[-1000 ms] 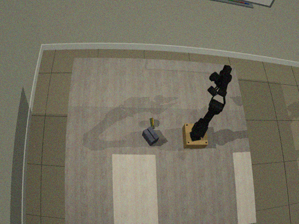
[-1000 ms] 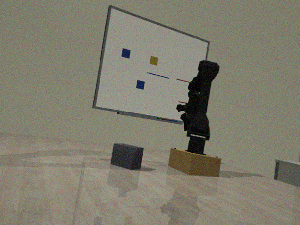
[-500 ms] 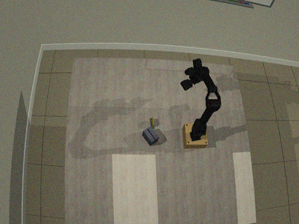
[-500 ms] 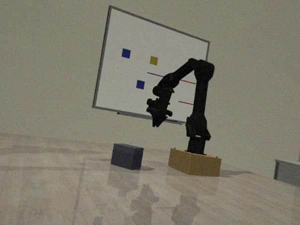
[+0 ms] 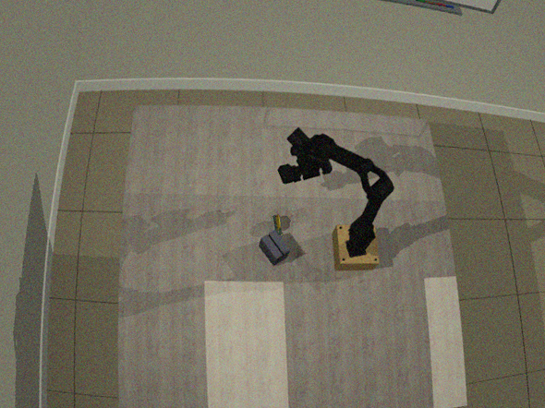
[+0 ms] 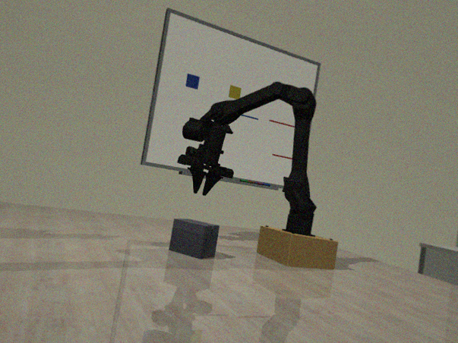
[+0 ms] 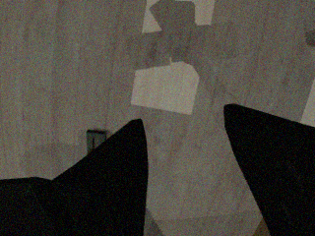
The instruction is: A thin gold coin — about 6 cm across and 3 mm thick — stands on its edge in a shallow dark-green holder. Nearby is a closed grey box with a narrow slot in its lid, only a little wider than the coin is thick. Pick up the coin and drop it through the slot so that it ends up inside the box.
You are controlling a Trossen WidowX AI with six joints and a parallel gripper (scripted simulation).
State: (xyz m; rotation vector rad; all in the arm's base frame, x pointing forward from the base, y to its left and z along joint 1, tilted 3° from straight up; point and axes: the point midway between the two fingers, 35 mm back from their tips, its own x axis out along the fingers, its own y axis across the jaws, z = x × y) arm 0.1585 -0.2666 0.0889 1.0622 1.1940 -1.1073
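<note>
The gold coin is 11 cm below my gripper tip, 10 cm to the left of it and 9 cm ahead of it.
</note>
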